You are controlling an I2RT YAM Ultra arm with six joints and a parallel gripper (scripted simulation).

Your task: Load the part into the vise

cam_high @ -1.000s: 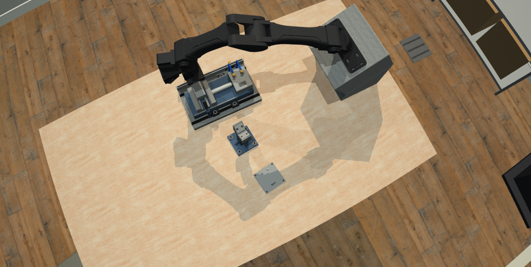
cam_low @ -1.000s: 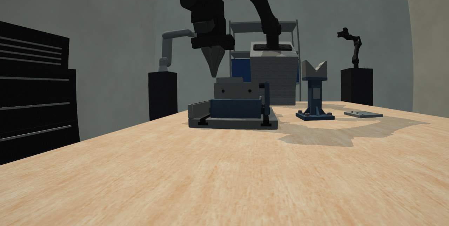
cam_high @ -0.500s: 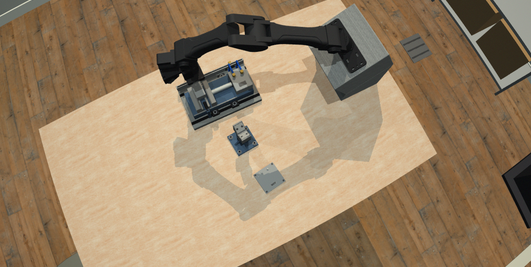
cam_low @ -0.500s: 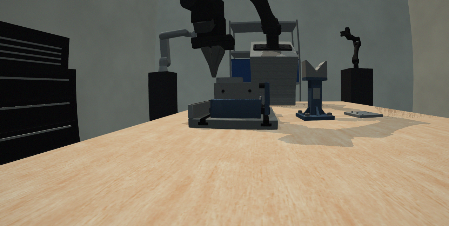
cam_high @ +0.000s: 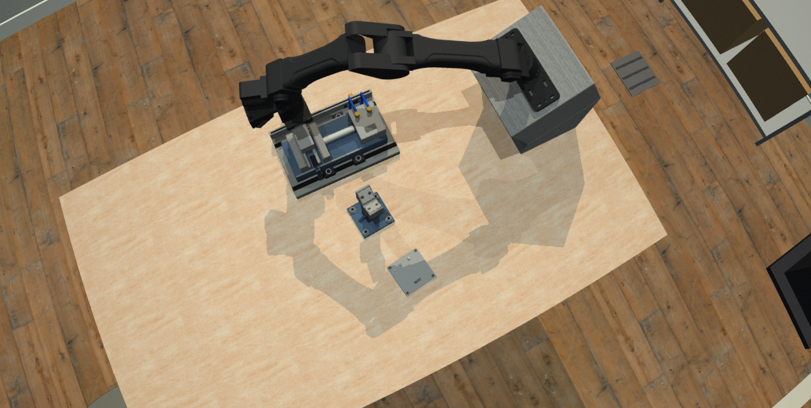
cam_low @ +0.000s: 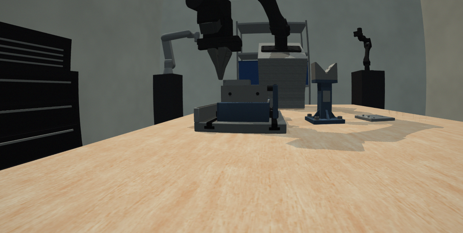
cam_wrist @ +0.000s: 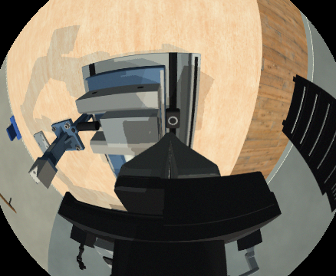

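Now: hand 4 cm to the right of the part and 3 cm above it. From my hand the other things lie so: work stop rod 11 cm to the left, 3 cm below; then fixed jaw 3 cm ahead, 6 cm to the left, 4 cm below; then vise 7 cm behind, 6 cm to the left, 8 cm below.
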